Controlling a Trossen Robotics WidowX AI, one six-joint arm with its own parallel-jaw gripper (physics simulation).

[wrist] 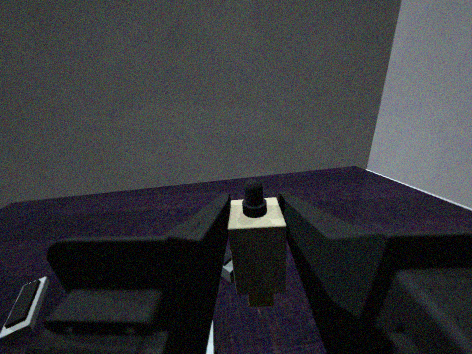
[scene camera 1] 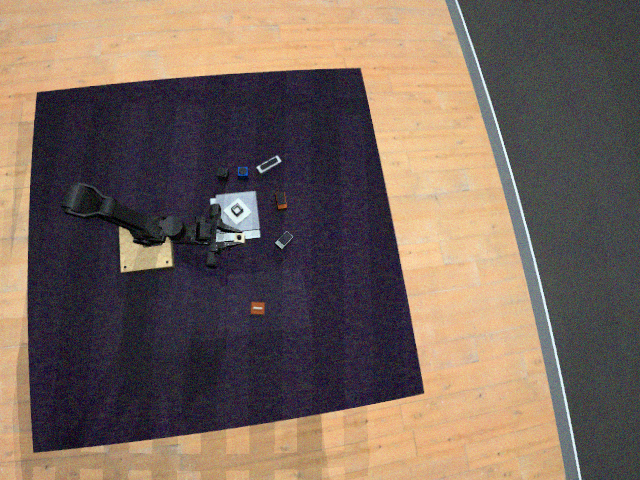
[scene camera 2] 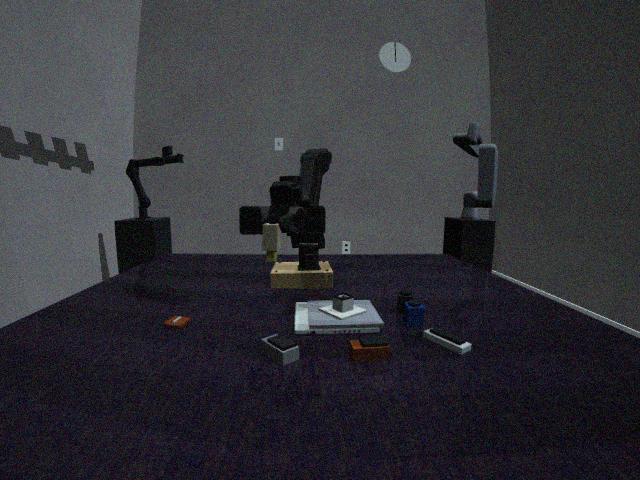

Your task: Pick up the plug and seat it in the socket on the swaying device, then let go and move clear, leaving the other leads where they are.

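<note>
The plug (scene camera 1: 238,237) (scene camera 2: 270,237) (wrist: 258,255) is a cream block with a black stub on top and a yellowish tip pointing down. My gripper (scene camera 1: 235,238) (wrist: 254,198) is shut on it and holds it upright, high above the mat. In the scene camera 1 view it overlaps the near edge of the device. The device is a grey and white slab (scene camera 1: 249,221) (scene camera 2: 369,321) with a white diamond plate (scene camera 1: 228,210) (scene camera 2: 325,310) that bears the small square socket (scene camera 1: 237,209) (scene camera 2: 343,303). The socket does not show in the wrist view.
On the dark mat (scene camera 1: 330,335) lie a white lead piece (scene camera 1: 268,164) (scene camera 2: 447,341), an orange one (scene camera 1: 281,200) (scene camera 2: 370,351), a grey one (scene camera 1: 283,239) (scene camera 2: 281,350), a blue block (scene camera 1: 242,172) (scene camera 2: 414,315), a black block (scene camera 1: 222,173) and an orange tile (scene camera 1: 257,311) (scene camera 2: 172,323).
</note>
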